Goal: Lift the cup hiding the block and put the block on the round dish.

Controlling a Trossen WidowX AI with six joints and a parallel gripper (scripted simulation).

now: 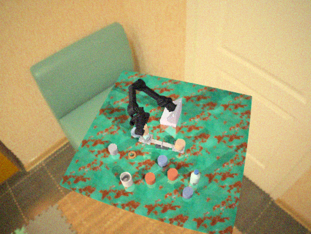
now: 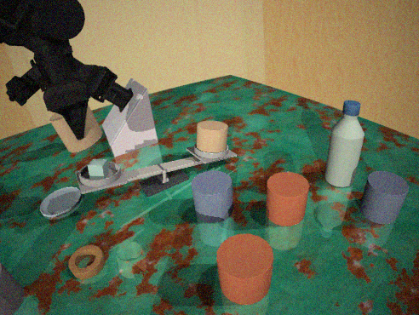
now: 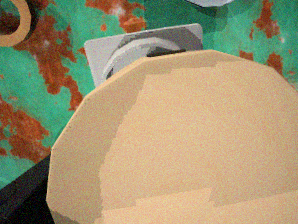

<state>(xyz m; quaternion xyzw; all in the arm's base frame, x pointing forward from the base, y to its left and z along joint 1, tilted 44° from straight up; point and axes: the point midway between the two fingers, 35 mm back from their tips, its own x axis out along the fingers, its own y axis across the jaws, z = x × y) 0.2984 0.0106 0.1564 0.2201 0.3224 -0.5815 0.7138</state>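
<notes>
Now: the pale green block 80 mm below my gripper tip and 10 mm to the left of it. Also, from my gripper tip: balance beam 130 mm to the left, 130 mm below, 20 mm behind; then grey cylinder 190 mm ahead, 170 mm to the right, 130 mm below; then round dish 170 mm below, 110 mm to the right, 60 mm behind.
</notes>
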